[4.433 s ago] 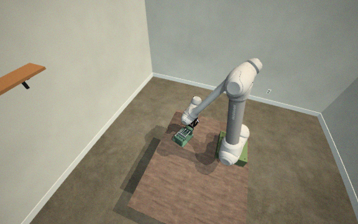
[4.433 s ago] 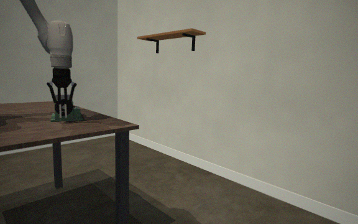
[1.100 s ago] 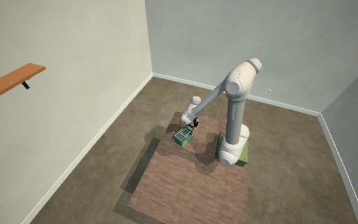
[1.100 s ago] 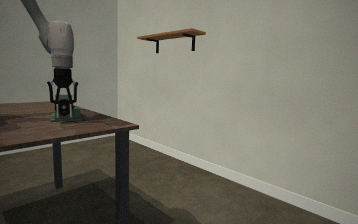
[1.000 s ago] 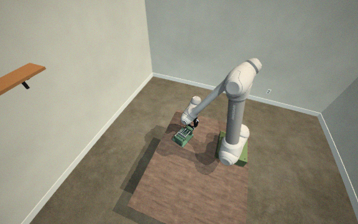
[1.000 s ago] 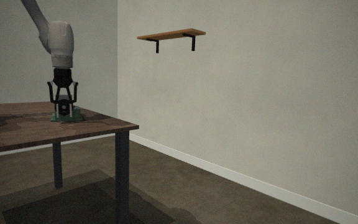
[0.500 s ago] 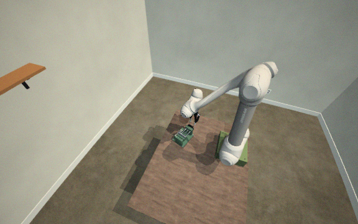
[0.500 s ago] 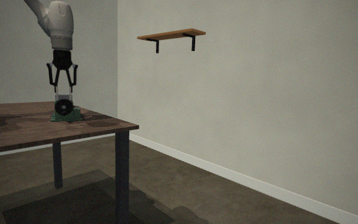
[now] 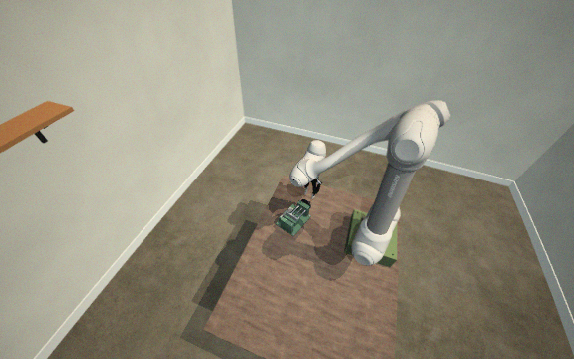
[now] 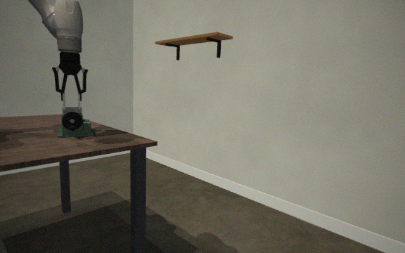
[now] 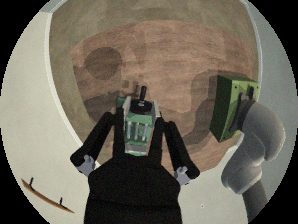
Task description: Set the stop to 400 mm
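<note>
The black handwheel lies 20 mm to the left of my hand and 110 mm below it.
</note>
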